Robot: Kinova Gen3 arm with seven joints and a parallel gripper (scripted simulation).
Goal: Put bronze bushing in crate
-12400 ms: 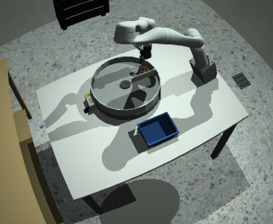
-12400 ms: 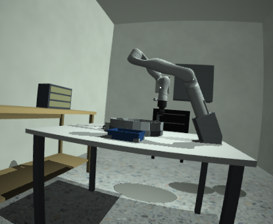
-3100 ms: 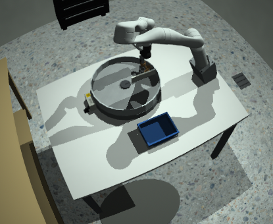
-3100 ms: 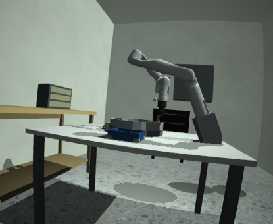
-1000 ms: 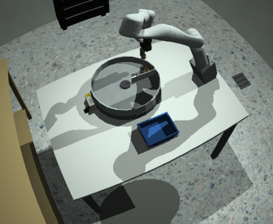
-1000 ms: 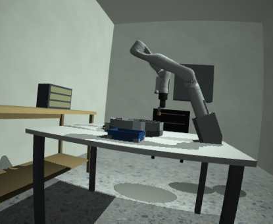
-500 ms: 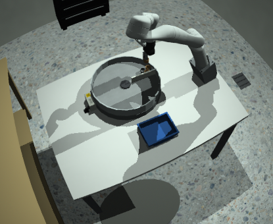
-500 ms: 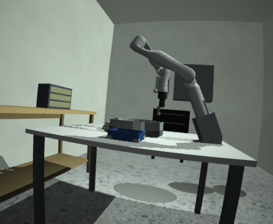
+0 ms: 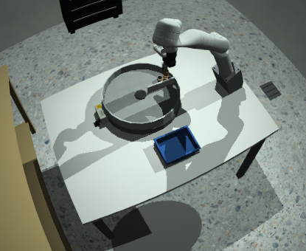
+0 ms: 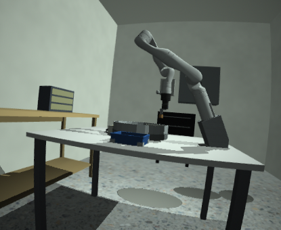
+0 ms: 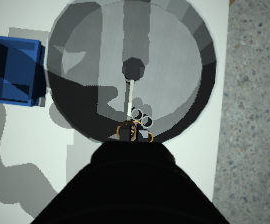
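The blue crate is 6 cm ahead of my hand, 37 cm to the left of it and 15 cm below it. Also, from my hand: round grey turning table (15 cm ahead, 3 cm to the left, 12 cm below).
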